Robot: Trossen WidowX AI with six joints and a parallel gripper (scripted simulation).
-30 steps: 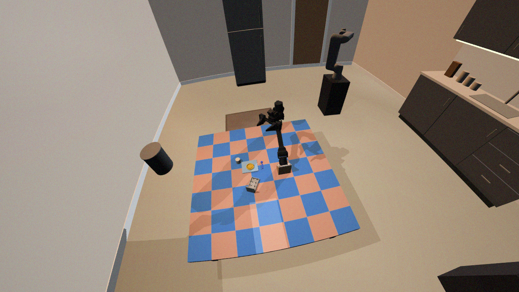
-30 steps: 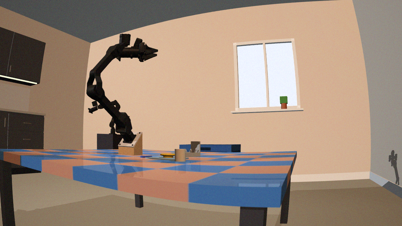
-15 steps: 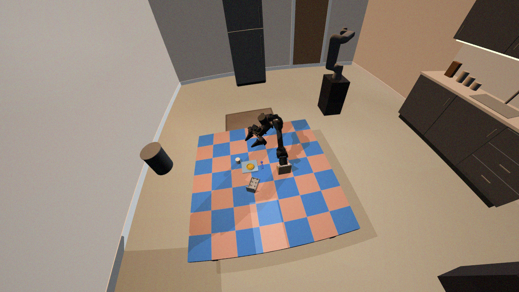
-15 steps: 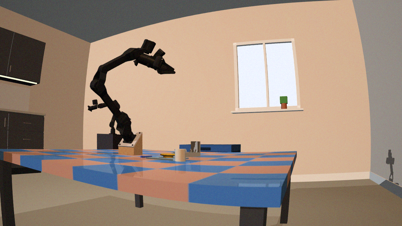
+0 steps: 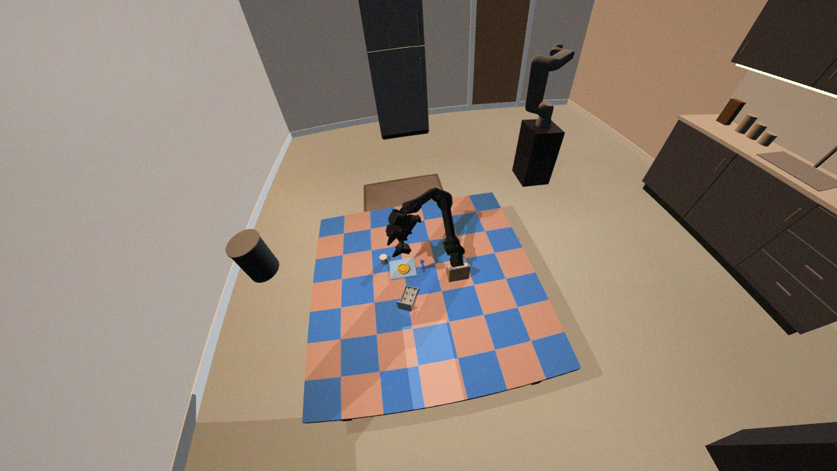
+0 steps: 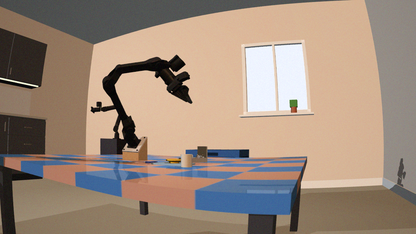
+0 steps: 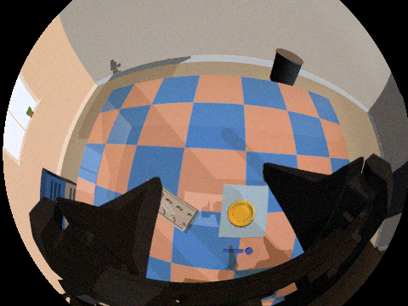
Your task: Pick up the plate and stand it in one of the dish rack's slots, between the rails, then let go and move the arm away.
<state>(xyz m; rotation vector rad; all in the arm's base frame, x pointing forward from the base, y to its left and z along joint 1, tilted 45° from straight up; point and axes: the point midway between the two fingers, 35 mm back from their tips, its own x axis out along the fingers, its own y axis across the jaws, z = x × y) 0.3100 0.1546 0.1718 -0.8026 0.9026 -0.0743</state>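
My gripper tip is now 4 cm past the yellow plate, 7 cm to the left of it and 26 cm above it. From my gripper tip the other things lie so: beige cup 7 cm ahead, 15 cm to the right, 25 cm below; pale blue mat 3 cm behind, 8 cm to the right, 28 cm below; grey dish rack 5 cm behind, 12 cm to the left, 26 cm below.
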